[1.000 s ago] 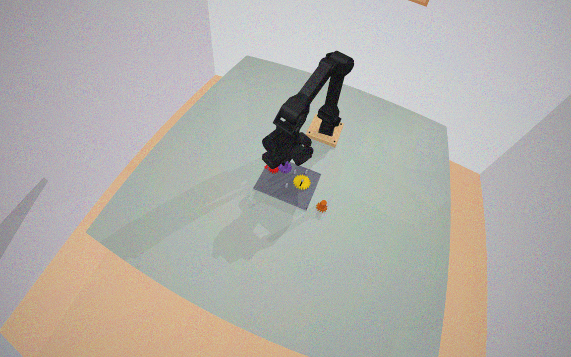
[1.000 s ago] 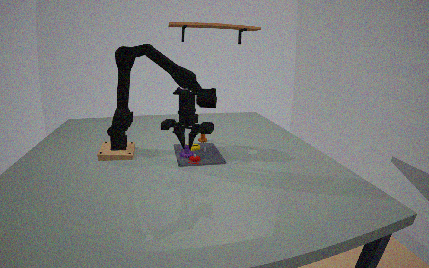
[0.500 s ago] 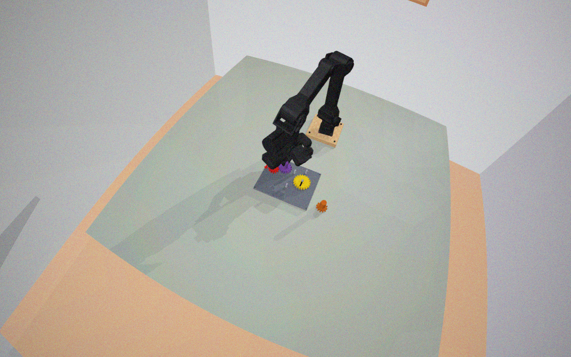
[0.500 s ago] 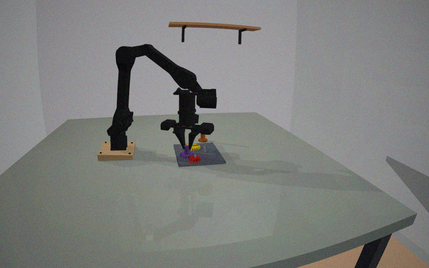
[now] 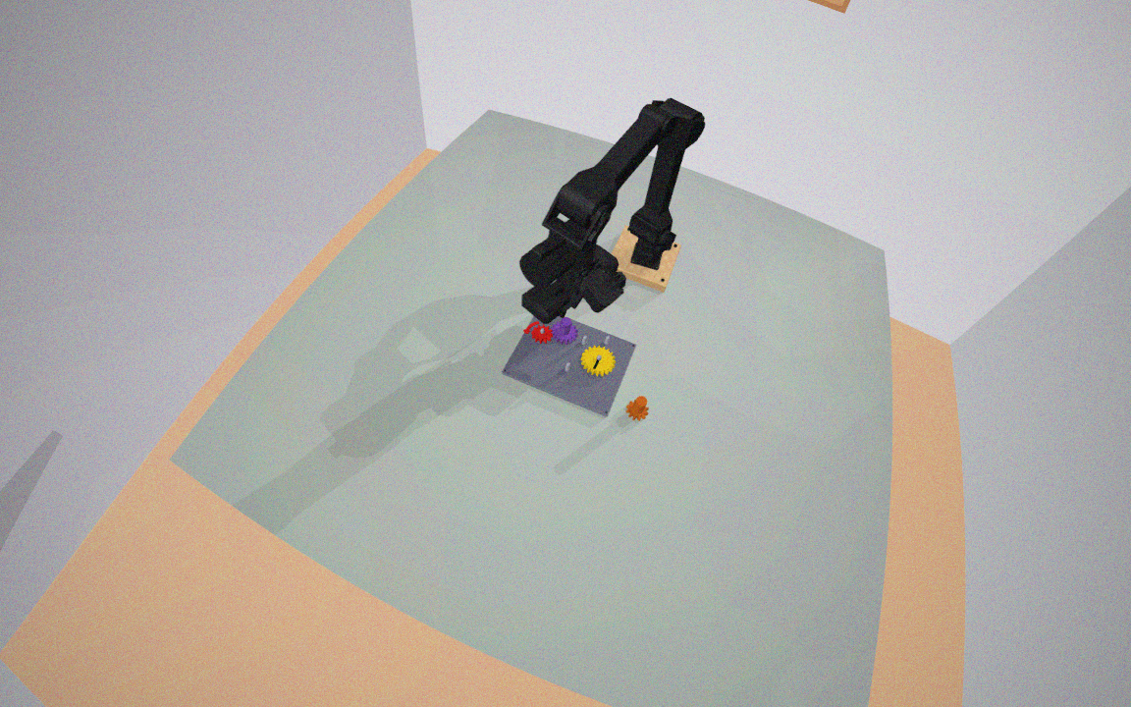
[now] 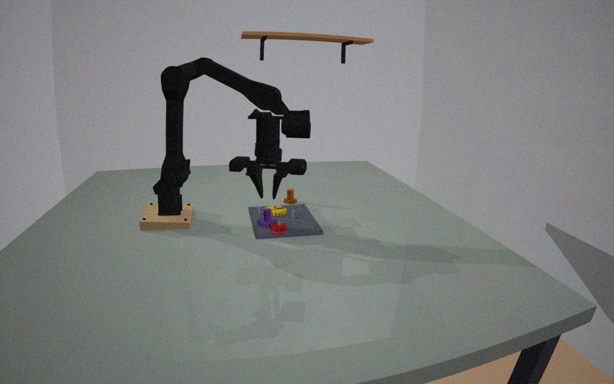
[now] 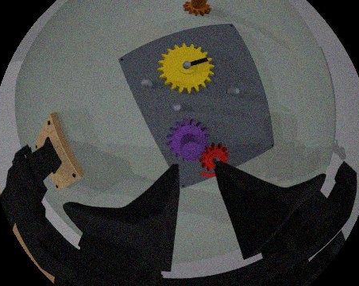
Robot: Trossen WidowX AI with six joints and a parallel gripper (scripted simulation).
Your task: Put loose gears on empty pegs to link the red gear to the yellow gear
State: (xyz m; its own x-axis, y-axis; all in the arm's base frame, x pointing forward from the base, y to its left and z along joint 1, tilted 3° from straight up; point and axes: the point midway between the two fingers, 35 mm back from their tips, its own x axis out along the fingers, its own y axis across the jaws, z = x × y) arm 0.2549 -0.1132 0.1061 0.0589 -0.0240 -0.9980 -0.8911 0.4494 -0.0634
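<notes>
My gripper tip is now 50 mm above the purple gear. The rest, counted from my gripper tip: yellow gear 80 mm to the left, 60 mm below, 40 mm ahead; then red gear 60 mm below, 40 mm to the right, 20 mm ahead; then orange gear 170 mm to the left, 110 mm ahead, 60 mm below.
</notes>
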